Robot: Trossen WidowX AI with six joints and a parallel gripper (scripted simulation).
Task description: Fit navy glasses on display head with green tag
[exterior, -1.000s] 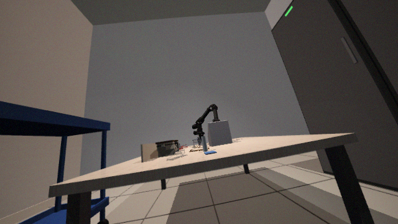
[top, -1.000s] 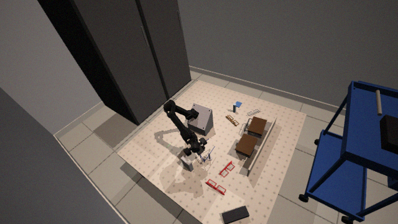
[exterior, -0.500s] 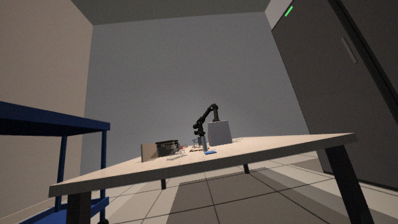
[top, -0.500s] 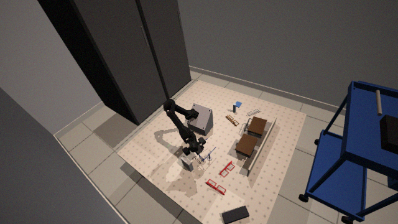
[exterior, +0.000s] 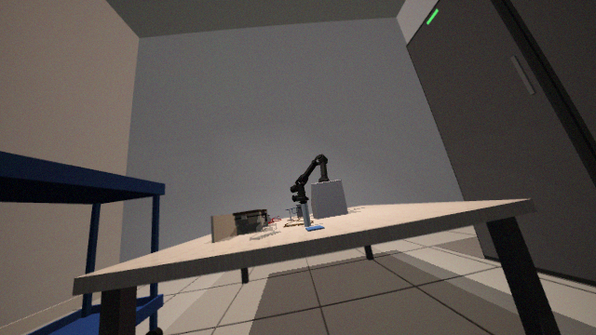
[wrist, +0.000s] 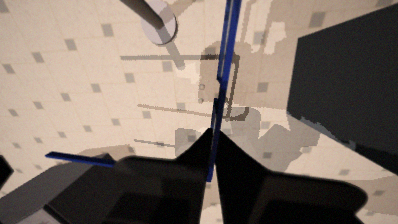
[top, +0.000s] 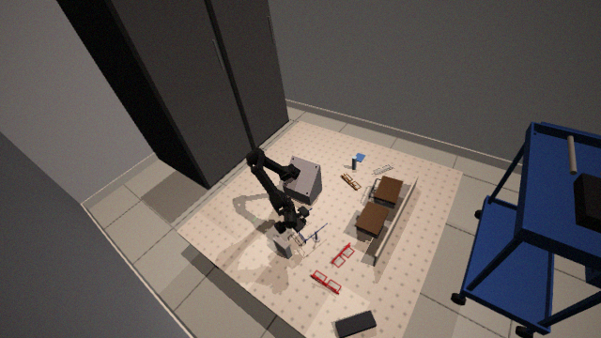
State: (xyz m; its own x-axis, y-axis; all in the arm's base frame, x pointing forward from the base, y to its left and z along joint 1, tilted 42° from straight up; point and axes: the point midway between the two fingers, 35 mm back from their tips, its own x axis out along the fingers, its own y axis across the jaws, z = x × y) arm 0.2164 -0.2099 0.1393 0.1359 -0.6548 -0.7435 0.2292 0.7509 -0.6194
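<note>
Now: gripper tip 11 cm short of the peg stand, 5 cm to the right of it and 4 cm above it. From my gripper tip the other things lie so: grey block: 12 cm to the right, 3 cm ahead; then dark slab: 51 cm ahead, 18 cm to the right, 4 cm below; then display head: 49 cm to the left, 26 cm ahead.
</note>
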